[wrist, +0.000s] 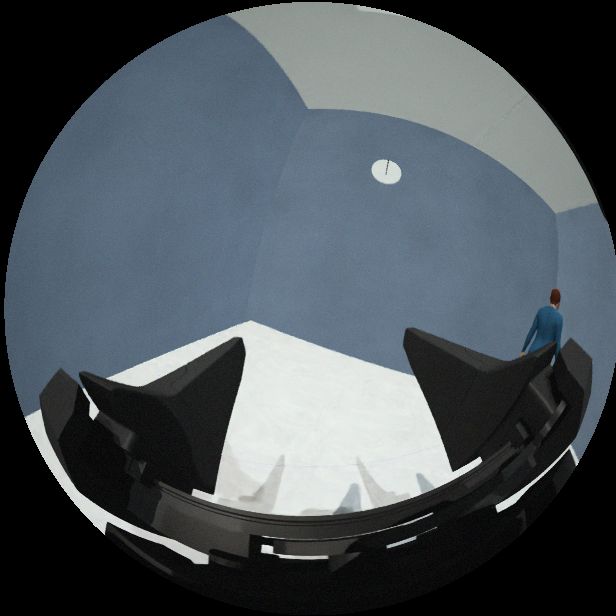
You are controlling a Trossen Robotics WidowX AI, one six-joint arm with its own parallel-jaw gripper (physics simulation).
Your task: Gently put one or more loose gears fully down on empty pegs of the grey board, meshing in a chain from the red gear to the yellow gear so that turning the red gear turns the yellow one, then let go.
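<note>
My gripper (324, 344) shows in the wrist view as two black fingers set wide apart, with nothing between them. It is open and empty. The camera points out across the room, over a white surface (321, 413) toward blue walls. No gear, peg or grey board is in view.
Blue walls (172, 229) and a grey ceiling (413, 74) fill the upper view. A round white wall clock (386, 171) hangs ahead. A figure in a blue jacket (544, 327) stands at the far right, behind the right finger.
</note>
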